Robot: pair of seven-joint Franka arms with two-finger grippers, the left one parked.
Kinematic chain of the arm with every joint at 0, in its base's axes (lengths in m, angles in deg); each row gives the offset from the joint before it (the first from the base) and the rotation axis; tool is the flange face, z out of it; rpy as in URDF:
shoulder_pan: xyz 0 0 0.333 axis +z
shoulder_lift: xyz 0 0 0 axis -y
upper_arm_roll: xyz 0 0 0.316 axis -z
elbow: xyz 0.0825 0 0 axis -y
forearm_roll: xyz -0.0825 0 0.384 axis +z
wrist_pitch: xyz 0 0 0 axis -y
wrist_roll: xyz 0.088 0 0 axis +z
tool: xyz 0 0 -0.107 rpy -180 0 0
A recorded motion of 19 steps. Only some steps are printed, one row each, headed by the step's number.
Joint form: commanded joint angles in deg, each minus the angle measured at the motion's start. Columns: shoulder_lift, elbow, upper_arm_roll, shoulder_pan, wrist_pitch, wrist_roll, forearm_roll.
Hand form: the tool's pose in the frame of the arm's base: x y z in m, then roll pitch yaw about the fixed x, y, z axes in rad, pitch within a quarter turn. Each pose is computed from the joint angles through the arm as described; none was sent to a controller.
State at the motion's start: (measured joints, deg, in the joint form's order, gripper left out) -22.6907 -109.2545 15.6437 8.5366 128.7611 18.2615 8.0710
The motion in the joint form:
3: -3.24 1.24 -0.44 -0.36 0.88 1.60 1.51
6: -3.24 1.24 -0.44 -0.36 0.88 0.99 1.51
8: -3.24 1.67 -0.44 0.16 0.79 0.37 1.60
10: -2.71 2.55 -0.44 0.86 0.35 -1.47 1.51
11: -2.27 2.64 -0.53 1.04 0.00 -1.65 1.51
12: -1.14 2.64 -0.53 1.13 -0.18 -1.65 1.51
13: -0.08 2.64 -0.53 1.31 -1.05 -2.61 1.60
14: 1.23 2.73 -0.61 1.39 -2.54 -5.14 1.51
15: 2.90 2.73 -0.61 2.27 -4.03 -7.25 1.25
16: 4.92 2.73 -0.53 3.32 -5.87 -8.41 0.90
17: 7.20 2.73 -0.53 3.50 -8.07 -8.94 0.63
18: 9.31 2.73 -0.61 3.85 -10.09 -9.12 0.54
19: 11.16 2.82 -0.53 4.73 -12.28 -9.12 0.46
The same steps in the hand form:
3: 0.6238 -0.0636 0.2696 -3.1157 0.0493 0.1364
6: 0.6238 -0.0636 0.2696 -3.1163 0.0495 0.1258
8: 0.6266 -0.0577 0.2726 -3.1168 0.0437 0.1238
10: 0.6316 -0.0495 0.2841 -3.1193 0.0279 0.1067
11: 0.6320 -0.0464 0.2888 -3.1168 0.0246 0.1085
12: 0.6325 -0.0452 0.3007 -3.1147 0.0079 0.1102
13: 0.6315 -0.0427 0.3108 -3.1082 0.0043 0.0960
14: 0.6297 -0.0404 0.3232 -3.1007 0.0071 0.0566
15: 0.6275 -0.0303 0.3388 -3.0952 0.0059 0.0390
16: 0.6239 -0.0194 0.3575 -3.0894 0.0043 0.0408
17: 0.6185 -0.0173 0.3782 -3.0803 0.0039 0.0394
18: 0.6129 -0.0125 0.3972 -3.0694 0.0028 0.0469
19: 0.6069 -0.0039 0.4138 -3.0596 0.0071 0.0645

